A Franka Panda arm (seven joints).
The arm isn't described. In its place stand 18 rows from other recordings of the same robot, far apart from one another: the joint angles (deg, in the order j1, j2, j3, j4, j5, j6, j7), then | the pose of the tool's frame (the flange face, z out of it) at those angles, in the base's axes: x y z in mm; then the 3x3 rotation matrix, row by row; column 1 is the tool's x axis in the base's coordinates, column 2 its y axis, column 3 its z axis.
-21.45 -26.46 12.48 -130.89 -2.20 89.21 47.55 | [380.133 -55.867 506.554], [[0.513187 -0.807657 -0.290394], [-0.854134 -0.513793 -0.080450], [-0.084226 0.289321 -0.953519]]
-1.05 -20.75 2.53 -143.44 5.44 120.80 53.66 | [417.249 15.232 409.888], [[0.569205 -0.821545 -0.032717], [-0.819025 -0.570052 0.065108], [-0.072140 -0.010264 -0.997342]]
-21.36 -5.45 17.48 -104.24 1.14 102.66 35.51 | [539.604 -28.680 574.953], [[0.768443 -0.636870 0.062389], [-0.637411 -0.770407 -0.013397], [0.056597 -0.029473 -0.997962]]
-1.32 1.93 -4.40 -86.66 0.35 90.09 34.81 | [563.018 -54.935 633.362], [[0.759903 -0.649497 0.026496], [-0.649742 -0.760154 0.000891], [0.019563 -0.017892 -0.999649]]
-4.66 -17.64 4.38 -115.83 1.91 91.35 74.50 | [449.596 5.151 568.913], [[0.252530 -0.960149 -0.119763], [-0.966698 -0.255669 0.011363], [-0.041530 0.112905 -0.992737]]
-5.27 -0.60 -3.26 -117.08 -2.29 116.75 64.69 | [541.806 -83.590 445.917], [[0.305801 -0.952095 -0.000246], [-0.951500 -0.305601 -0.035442], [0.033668 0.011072 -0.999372]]
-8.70 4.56 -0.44 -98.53 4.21 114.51 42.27 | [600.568 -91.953 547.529], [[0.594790 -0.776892 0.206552], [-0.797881 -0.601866 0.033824], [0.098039 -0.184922 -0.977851]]
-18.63 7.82 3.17 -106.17 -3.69 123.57 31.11 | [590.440 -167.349 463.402], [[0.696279 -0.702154 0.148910], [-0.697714 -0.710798 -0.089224], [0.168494 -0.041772 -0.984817]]
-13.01 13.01 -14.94 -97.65 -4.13 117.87 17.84 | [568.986 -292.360 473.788], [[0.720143 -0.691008 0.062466], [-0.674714 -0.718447 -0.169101], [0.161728 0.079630 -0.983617]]
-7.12 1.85 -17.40 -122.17 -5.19 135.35 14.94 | [513.300 -234.452 412.967], [[0.792261 -0.591140 0.151245], [-0.572871 -0.805951 -0.149203], [0.210096 0.031564 -0.977171]]
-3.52 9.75 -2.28 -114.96 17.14 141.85 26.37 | [609.856 -62.037 403.283], [[0.696490 -0.638961 0.326542], [-0.704739 -0.694767 0.143672], [0.135070 -0.330193 -0.934199]]
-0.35 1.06 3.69 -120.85 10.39 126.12 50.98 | [552.526 38.385 414.734], [[0.598088 -0.798212 0.071760], [-0.797542 -0.583984 0.151293], [-0.078857 -0.147718 -0.985881]]
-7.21 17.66 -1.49 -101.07 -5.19 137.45 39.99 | [660.988 -100.281 423.840], [[0.655888 -0.688975 0.308422], [-0.692878 -0.711628 -0.116215], [0.299551 -0.137475 -0.944124]]
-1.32 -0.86 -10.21 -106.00 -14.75 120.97 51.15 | [570.000 -128.934 551.916], [[0.505137 -0.831505 0.231160], [-0.788748 -0.553504 -0.267412], [0.350303 -0.047247 -0.935444]]
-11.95 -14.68 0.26 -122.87 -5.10 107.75 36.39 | [466.328 -103.166 510.712], [[0.688693 -0.724663 -0.023768], [-0.723738 -0.685101 -0.082707], [0.043651 0.074162 -0.996290]]
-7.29 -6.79 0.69 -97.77 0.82 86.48 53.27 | [506.103 -56.575 618.888], [[0.499924 -0.862687 -0.076465], [-0.864175 -0.502719 0.021805], [-0.057251 0.055179 -0.996834]]
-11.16 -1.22 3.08 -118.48 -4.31 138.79 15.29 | [570.289 -81.123 480.893], [[0.867219 -0.347051 0.357052], [-0.333211 -0.937343 -0.101775], [0.370001 -0.030712 -0.928523]]
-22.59 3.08 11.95 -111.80 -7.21 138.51 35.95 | [594.871 -114.410 495.366], [[0.662476 -0.643398 0.383622], [-0.644234 -0.750672 -0.146475], [0.382215 -0.150106 -0.911800]]
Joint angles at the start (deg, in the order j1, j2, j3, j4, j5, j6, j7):
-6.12 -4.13 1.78 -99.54 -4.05 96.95 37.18
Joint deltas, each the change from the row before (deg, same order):
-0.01 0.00 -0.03 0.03 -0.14 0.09 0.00
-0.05 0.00 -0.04 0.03 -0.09 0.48 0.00
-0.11 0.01 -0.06 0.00 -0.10 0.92 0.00
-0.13 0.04 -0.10 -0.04 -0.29 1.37 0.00
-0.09 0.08 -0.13 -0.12 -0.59 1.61 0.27
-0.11 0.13 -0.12 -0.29 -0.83 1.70 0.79
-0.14 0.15 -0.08 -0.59 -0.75 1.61 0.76
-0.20 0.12 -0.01 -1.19 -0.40 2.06 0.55
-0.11 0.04 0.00 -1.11 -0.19 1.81 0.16
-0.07 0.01 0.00 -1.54 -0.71 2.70 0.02
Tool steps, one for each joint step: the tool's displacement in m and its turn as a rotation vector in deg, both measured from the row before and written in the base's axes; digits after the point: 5 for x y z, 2 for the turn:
0.00014 -0.00062 0.00041 -0.15 -0.11 -0.02
0.00082 -0.00101 0.00103 -0.12 -0.50 -0.05
0.00154 -0.00179 0.00140 -0.16 -0.90 -0.09
0.00232 -0.00269 0.00158 -0.38 -1.26 -0.09
0.00276 -0.00305 0.00101 -0.66 -1.38 -0.29
0.00288 -0.00345 -0.00067 -0.83 -1.28 -0.76
0.00248 -0.00314 -0.00357 -0.70 -0.88 -0.70
0.00239 -0.00235 -0.00770 -0.36 -0.77 -0.45
0.00165 -0.00103 -0.00672 -0.19 -0.65 -0.01
0.00218 -0.00103 -0.00846 -0.74 -1.06 0.40

